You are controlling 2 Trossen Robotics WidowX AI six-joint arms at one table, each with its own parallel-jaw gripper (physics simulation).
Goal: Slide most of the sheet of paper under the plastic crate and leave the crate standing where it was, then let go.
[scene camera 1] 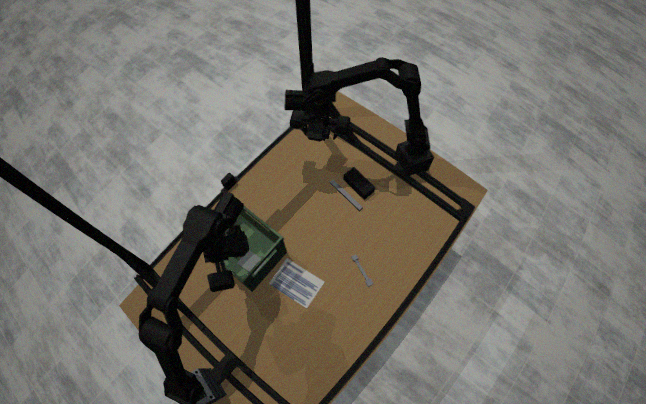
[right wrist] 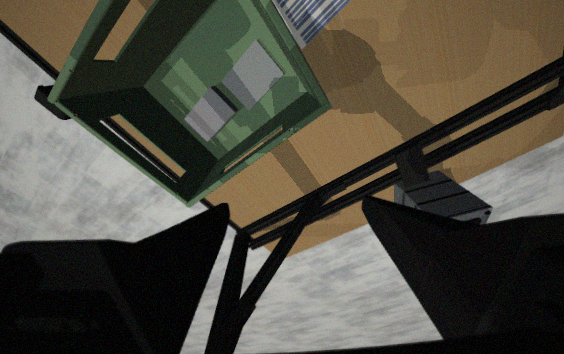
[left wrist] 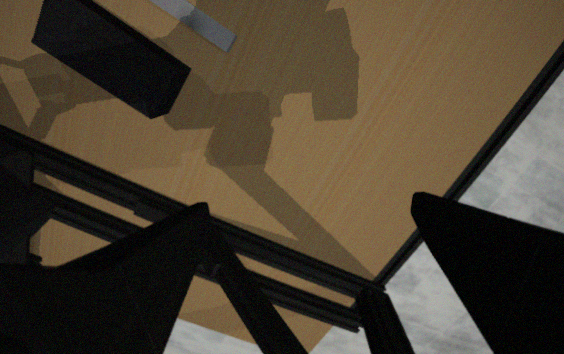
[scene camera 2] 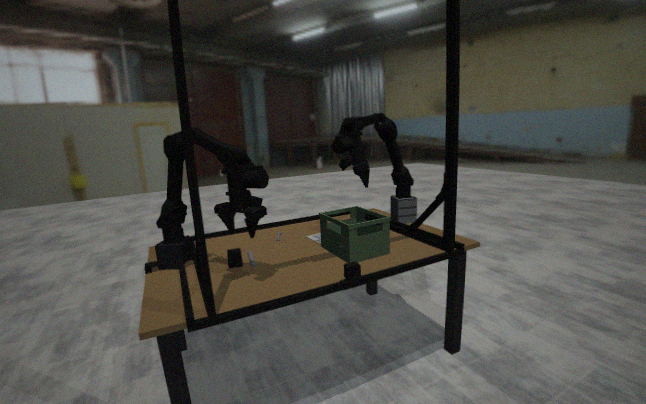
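Note:
The green plastic crate (scene camera 1: 270, 261) (scene camera 2: 372, 246) (right wrist: 170, 45) stands upright on the table, with two grey flat-topped items (right wrist: 260, 75) inside. The white sheet of paper with blue stripes (scene camera 1: 298, 283) (scene camera 2: 314, 238) (right wrist: 312, 17) lies flat close beside the crate; most of it shows in scene camera 1, and whether its near edge touches the crate cannot be told. My right gripper (scene camera 2: 354, 176) (right wrist: 295, 206) is open and empty, high above the crate's area. My left gripper (scene camera 2: 242, 233) (left wrist: 309, 207) is open and empty, above the table's other end, away from crate and paper.
A black block (scene camera 1: 359, 183) (scene camera 2: 234, 258) (left wrist: 110, 55) lies beside a flat grey strip (scene camera 1: 346, 195) (scene camera 2: 251, 258) (left wrist: 215, 30), below my left gripper's side. A small grey wrench-like tool (scene camera 1: 362, 270) (scene camera 2: 279, 236) lies beyond the paper. Dark rails edge the table, with upright posts at its ends.

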